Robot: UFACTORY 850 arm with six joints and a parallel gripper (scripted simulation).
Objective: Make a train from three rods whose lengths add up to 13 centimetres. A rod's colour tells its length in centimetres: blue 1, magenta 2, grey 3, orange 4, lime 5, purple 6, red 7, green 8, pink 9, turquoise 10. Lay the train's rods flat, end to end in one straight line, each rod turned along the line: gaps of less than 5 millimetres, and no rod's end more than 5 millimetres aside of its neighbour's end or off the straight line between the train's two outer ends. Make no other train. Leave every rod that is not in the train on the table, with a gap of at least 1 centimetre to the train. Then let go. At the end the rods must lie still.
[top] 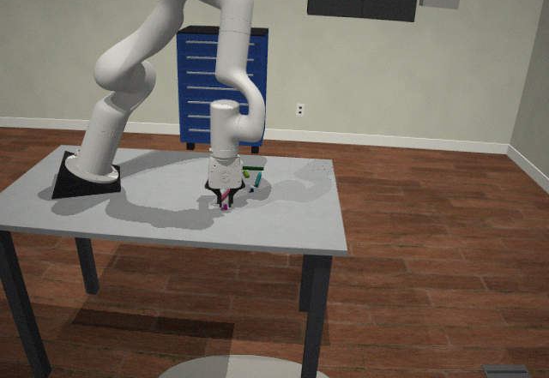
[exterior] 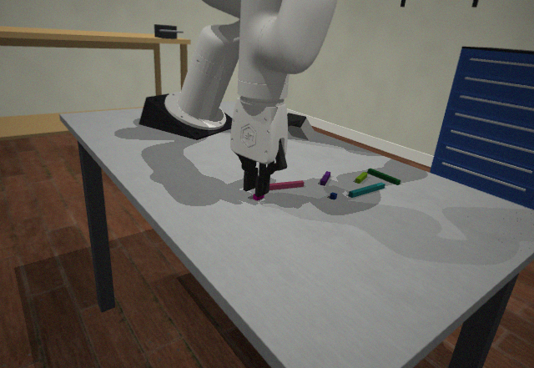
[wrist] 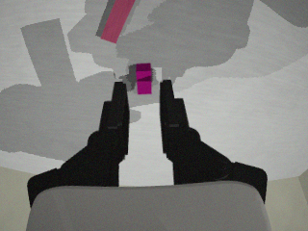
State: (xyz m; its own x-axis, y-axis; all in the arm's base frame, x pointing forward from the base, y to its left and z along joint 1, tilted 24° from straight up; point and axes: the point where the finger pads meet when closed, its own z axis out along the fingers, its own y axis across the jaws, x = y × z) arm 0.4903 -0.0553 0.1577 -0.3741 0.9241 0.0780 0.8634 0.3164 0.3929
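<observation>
Right now the magenta rod is 3 cm below my hand and 1 cm to the left of it. The rest, counted from my hand: purple rod (18 cm to the left, 4 cm behind, 3 cm below); pink rod (7 cm to the left, 3 cm below, 3 cm behind); blue rod (15 cm to the left, 4 cm ahead, 3 cm below).
</observation>
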